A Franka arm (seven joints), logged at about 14 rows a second.
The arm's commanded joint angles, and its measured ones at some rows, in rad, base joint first. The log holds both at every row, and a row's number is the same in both.
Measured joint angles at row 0: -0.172, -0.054, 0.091, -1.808, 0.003, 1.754, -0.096
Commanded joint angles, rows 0 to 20: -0.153, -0.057, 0.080, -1.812, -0.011, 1.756, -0.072; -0.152, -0.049, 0.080, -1.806, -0.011, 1.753, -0.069; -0.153, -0.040, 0.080, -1.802, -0.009, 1.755, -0.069; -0.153, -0.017, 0.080, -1.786, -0.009, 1.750, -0.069; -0.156, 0.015, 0.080, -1.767, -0.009, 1.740, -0.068; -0.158, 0.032, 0.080, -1.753, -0.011, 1.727, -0.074; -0.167, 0.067, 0.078, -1.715, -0.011, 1.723, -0.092; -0.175, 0.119, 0.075, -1.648, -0.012, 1.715, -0.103; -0.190, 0.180, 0.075, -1.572, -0.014, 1.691, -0.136; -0.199, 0.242, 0.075, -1.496, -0.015, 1.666, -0.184; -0.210, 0.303, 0.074, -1.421, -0.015, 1.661, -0.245; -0.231, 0.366, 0.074, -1.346, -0.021, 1.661, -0.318; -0.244, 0.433, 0.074, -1.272, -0.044, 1.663, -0.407; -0.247, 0.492, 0.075, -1.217, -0.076, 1.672, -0.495; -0.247, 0.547, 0.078, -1.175, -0.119, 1.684, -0.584; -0.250, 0.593, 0.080, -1.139, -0.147, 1.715, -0.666; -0.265, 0.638, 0.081, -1.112, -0.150, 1.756, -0.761; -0.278, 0.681, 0.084, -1.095, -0.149, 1.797, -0.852; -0.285, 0.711, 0.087, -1.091, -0.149, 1.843, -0.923; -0.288, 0.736, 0.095, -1.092, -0.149, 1.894, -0.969; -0.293, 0.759, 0.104, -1.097, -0.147, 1.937, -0.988
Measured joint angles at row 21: -0.271, 0.694, 0.069, -1.158, -0.135, 1.896, -0.897
